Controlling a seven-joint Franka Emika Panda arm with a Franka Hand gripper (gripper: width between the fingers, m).
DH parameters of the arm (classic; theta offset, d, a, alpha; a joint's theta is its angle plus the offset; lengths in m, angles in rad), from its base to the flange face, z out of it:
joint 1: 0 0.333 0 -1.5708
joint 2: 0 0 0 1.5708
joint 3: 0 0.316 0.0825 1.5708
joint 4: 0 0 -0.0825 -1.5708
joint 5: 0 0.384 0 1.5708
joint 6: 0 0 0.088 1.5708
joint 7: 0 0.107 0 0
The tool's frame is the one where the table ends.
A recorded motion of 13 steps. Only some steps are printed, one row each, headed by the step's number.
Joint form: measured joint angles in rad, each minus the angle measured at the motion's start. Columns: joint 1, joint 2, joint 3, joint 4, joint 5, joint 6, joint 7.
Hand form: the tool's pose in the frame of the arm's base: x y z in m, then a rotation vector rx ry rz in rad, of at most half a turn. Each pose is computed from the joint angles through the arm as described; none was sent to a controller.
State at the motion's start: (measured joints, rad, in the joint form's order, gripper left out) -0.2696 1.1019 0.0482 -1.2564 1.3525 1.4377 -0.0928
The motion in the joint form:
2: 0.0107 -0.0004 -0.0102 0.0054 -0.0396 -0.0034 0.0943
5: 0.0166 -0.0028 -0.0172 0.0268 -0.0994 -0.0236 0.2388
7: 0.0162 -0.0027 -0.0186 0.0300 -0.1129 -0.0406 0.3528
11: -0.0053 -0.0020 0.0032 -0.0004 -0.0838 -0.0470 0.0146
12: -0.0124 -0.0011 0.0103 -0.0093 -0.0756 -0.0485 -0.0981
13: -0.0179 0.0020 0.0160 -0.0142 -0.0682 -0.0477 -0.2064
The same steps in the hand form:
2: 0.6895 -0.0450 0.1220 -1.5404 0.6209 0.6434
5: 0.6889 -0.0451 0.1270 -1.5703 0.7065 0.7766
7: 0.6870 -0.0451 0.1280 -1.5497 0.7882 0.8765
11: 0.6812 -0.0457 0.1222 -1.5606 0.5209 0.6333
12: 0.6793 -0.0460 0.1202 -1.5597 0.4359 0.5485
13: 0.6782 -0.0463 0.1177 -1.5593 0.3565 0.4638

